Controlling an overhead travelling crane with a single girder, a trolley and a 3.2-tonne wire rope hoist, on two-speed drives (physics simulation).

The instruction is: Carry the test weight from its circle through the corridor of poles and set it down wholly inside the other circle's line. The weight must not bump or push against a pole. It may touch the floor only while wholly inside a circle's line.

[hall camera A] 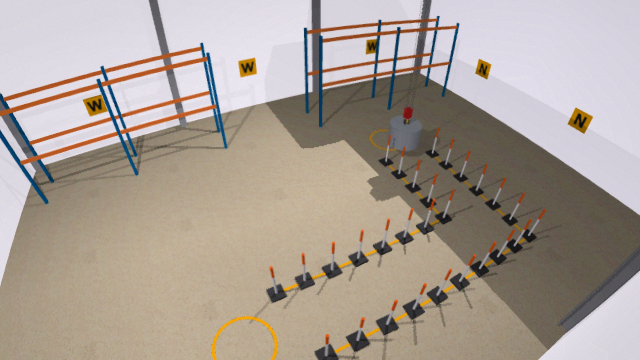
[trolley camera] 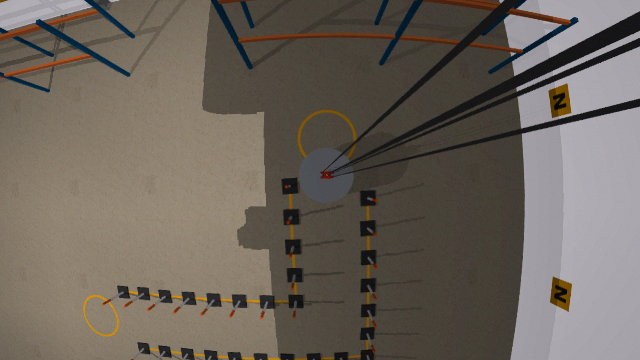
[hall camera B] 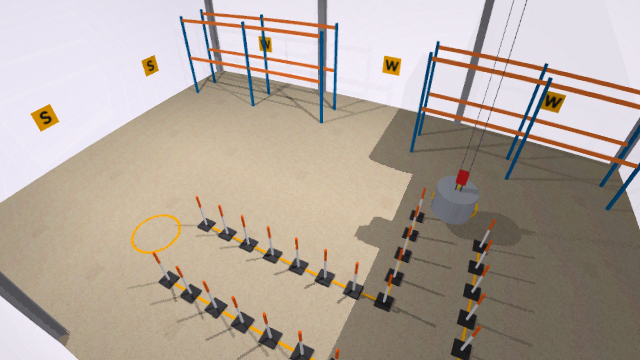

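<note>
The grey round test weight [hall camera A: 405, 137] [hall camera B: 454, 204] [trolley camera: 314, 189] hangs upright from my hook [hall camera A: 407, 121] [hall camera B: 459, 187] [trolley camera: 326, 175], which is shut on it under the red block. Its shadow lies apart from it, so it is off the floor. In the trolley view it covers the near edge of its start circle [hall camera A: 370, 139] [hall camera B: 476, 210] [trolley camera: 326, 111]. The first left pole [hall camera A: 387, 149] [hall camera B: 421, 201] [trolley camera: 288, 186] stands close beside it, with a narrow gap in the trolley view; the first right pole [hall camera A: 436, 140] [hall camera B: 487, 233] [trolley camera: 372, 199] is farther off. The other circle [hall camera A: 245, 317] [hall camera B: 132, 237] [trolley camera: 84, 312] lies beyond the corridor's far end.
Two pole rows run from near the weight, then bend toward the other circle; the inner corner pole [hall camera A: 449, 204] [hall camera B: 387, 288] [trolley camera: 295, 309] marks the bend. Blue and orange racks stand along the W wall, one rack [hall camera A: 320, 82] [hall camera B: 528, 127] [trolley camera: 320, 36] behind the start circle.
</note>
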